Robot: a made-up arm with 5 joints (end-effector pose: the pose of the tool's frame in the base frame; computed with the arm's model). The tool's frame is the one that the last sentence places.
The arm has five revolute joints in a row. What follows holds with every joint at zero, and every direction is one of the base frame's.
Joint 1 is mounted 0.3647 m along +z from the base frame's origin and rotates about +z.
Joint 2 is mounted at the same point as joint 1 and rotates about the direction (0, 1, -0.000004).
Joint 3 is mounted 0.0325 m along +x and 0.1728 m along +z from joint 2 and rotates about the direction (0, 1, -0.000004).
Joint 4 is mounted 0.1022 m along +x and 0.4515 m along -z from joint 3 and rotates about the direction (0, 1, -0.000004).
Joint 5 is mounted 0.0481 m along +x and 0.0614 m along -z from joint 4 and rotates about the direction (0, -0.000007, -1).
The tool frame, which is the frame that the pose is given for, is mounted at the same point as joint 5; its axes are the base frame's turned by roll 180, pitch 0 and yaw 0 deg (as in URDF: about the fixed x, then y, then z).
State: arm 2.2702 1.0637 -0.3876 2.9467 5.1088
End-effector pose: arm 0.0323 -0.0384 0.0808 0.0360 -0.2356 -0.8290 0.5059
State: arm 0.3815 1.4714 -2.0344 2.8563 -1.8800
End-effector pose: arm 0.3942 0.1581 0.0268 -0.1753 -0.3723 0.6673 0.6207
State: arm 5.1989 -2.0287 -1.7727 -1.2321 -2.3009
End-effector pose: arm -0.2665 0.5038 0.5465 -0.6656 -0.4635 -0.0711 0.5806
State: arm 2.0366 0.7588 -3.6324 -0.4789 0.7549
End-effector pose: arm -0.0465 0.0926 0.9801 0.0844 0.0629 -0.1732 0.9792
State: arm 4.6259 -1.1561 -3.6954 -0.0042 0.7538
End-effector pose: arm 0.0546 0.6296 0.2439 -0.2700 0.7061 0.5890 0.2858
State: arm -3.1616 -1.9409 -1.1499 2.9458 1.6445
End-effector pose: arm 0.1955 -0.0039 0.7348 -0.7375 -0.6714 0.0526 0.0498
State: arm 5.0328 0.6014 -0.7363 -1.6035 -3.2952
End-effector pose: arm 0.1068 -0.3218 0.1128 0.3365 0.5508 -0.4932 0.5832
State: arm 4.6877 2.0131 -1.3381 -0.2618 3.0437
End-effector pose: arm 0.0010 0.0407 -0.2305 -0.6663 -0.7169 -0.1537 0.1359
